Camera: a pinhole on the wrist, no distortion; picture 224 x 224 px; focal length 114.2 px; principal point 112.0 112.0 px. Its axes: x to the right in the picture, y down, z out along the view. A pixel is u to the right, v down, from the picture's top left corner.
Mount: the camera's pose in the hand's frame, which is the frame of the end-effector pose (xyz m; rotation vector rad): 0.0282 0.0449 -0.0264 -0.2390 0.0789 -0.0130
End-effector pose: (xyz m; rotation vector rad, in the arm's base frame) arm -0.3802 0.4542 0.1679 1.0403 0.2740 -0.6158
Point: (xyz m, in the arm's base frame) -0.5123 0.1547 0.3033
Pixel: 67 33
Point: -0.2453 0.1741 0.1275
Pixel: 203 37
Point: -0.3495 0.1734 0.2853
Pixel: 116 68
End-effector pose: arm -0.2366 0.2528 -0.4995 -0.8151 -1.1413 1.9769
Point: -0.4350 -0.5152 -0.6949
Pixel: outside the picture
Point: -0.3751 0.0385 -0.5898
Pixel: 44 164
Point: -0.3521 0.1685 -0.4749
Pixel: 76 79
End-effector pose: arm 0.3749 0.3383 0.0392 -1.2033 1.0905 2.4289
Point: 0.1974 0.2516 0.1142
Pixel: 136 209
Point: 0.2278 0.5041 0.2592
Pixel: 57 93
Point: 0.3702 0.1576 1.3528
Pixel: outside the picture
